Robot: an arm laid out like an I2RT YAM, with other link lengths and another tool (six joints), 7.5 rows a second.
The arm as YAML. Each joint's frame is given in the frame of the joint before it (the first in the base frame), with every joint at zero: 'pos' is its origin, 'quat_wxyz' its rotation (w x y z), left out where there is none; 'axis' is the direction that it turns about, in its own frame. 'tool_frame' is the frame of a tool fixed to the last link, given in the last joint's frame.
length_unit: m
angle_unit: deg
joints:
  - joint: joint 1
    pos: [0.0, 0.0, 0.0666]
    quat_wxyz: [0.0, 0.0, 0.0, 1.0]
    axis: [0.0, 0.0, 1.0]
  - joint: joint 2
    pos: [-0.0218, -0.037, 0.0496]
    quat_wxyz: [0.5, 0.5, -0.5, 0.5]
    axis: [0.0, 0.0, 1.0]
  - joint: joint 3
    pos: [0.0, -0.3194, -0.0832]
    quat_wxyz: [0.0, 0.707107, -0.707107, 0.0]
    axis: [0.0, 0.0, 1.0]
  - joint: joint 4
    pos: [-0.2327, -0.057, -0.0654]
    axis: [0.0, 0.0, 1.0]
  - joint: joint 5
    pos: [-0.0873, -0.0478, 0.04]
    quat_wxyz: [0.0, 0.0, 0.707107, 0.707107]
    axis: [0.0, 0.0, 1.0]
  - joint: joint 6
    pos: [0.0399, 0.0, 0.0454]
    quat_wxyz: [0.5, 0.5, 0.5, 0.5]
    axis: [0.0, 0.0, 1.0]
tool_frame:
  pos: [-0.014, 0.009, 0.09]
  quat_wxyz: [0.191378, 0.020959, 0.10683, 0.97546]
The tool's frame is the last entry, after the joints.
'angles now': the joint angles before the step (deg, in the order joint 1, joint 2, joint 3, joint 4, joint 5, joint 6). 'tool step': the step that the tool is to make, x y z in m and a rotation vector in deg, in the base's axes. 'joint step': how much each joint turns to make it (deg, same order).
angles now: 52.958 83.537 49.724 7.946 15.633 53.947
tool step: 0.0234 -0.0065 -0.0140 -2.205 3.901 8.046
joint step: -7.679 3.593 3.035 -2.827 -14.646 -5.981
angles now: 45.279 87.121 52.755 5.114 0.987 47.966
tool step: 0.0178 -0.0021 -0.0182 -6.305 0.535 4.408
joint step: -3.192 4.257 3.902 -4.549 -4.265 -7.556
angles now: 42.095 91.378 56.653 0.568 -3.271 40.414
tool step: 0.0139 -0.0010 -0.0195 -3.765 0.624 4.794
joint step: -2.633 4.125 2.302 -1.733 -4.582 -6.365
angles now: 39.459 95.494 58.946 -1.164 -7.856 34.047
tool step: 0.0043 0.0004 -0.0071 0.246 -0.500 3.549
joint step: -1.380 1.592 -0.235 1.836 -3.827 -3.156
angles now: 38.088 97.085 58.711 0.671 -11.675 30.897
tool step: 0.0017 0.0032 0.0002 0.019 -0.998 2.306
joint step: -0.268 0.741 0.588 0.498 -1.676 -2.092
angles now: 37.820 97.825 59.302 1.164 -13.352 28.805
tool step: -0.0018 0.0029 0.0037 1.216 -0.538 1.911
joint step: -0.104 -0.062 -0.085 1.013 -1.991 -0.726
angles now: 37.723 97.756 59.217 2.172 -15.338 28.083
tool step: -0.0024 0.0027 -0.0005 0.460 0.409 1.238
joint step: 0.122 0.232 0.049 0.094 -1.263 -0.175
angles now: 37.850 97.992 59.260 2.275 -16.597 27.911
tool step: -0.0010 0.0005 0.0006 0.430 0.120 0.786
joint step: -0.132 0.016 -0.033 0.153 -0.984 -0.222
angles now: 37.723 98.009 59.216 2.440 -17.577 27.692
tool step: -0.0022 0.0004 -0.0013 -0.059 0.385 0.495
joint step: 0.099 -0.015 -0.140 -0.242 -0.431 -0.088
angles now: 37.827 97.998 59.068 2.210 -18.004 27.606
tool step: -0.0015 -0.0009 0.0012 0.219 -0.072 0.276
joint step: -0.066 -0.354 -0.277 0.080 -0.351 -0.106
